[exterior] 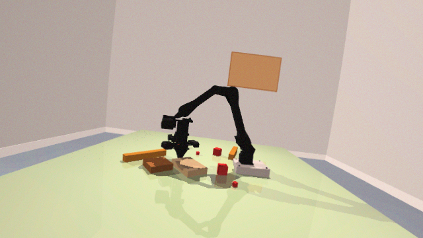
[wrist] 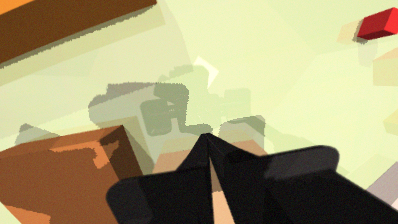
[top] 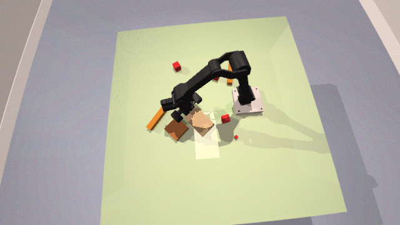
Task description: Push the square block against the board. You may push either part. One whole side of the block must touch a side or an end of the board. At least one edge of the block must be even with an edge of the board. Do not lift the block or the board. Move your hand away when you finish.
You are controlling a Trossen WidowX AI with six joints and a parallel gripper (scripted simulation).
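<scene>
Now: gripper tip 5 cm past the flat peach board, 8 cm to the right of it and 1 cm below it. The rest, counted from my gripper tip: dark brown square block (9 cm ahead, 9 cm to the left, 1 cm above).
</scene>
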